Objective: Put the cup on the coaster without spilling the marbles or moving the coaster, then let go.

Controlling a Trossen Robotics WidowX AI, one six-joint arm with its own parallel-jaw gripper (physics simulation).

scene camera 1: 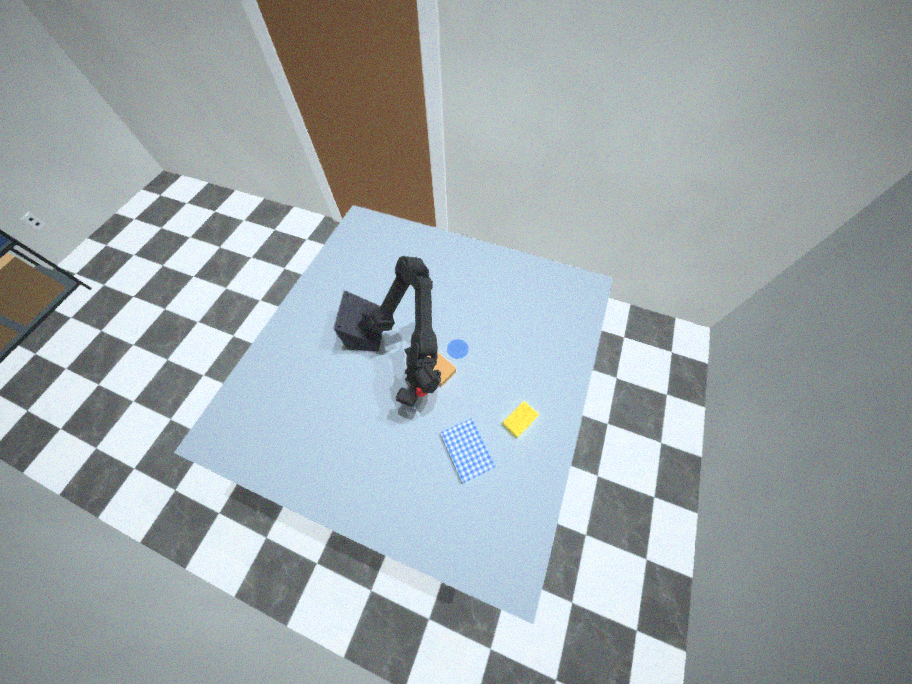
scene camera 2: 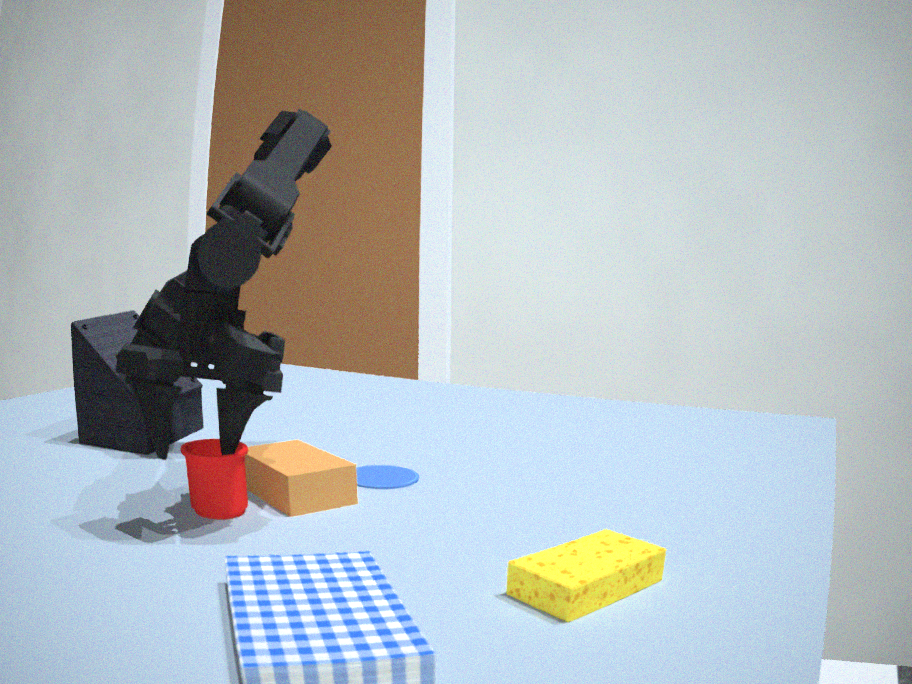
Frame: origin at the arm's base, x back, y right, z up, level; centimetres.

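Seen in the pictures: gripper, fingertip midpoint: (scene camera 1: 417, 392) (scene camera 2: 195, 459); arm's base, link origin: (scene camera 1: 366, 327).
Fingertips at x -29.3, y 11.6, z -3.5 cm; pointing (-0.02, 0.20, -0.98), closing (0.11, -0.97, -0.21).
Offsets run from my fingertips to a thing's top centre.
The red cup @(dx +0.9, dy -3.2, dz +0.5 cm) (scene camera 1: 421, 392) (scene camera 2: 217, 482) stands upright on the table, mostly hidden under the arm in scene camera 1. The marbles do not show in either view. My gripper (scene camera 1: 416, 390) (scene camera 2: 195, 454) is open and points down at the cup's rim. In scene camera 2 one fingertip overlaps the cup's mouth and the other is left of the cup, outside it; whether they touch it I cannot tell. The coaster, a flat blue disc @(dx -3.1, dy -24.2, dz -5.8 cm) (scene camera 1: 457, 348) (scene camera 2: 388, 477), lies on the table beyond the orange block, apart from the cup.
An orange block @(dx -0.6, dy -12.9, dz -1.9 cm) (scene camera 1: 444, 370) (scene camera 2: 320, 482) stands close beside the cup, between it and the coaster. A blue checked cloth @(dx -24.4, dy +8.3, dz -3.7 cm) (scene camera 1: 467, 450) (scene camera 2: 324, 607) and a yellow sponge @(dx -36.1, dy -9.9, dz -3.2 cm) (scene camera 1: 520, 419) (scene camera 2: 587, 572) lie nearer scene camera 2. The dark base block (scene camera 1: 358, 323) (scene camera 2: 106, 390) stands behind the gripper.
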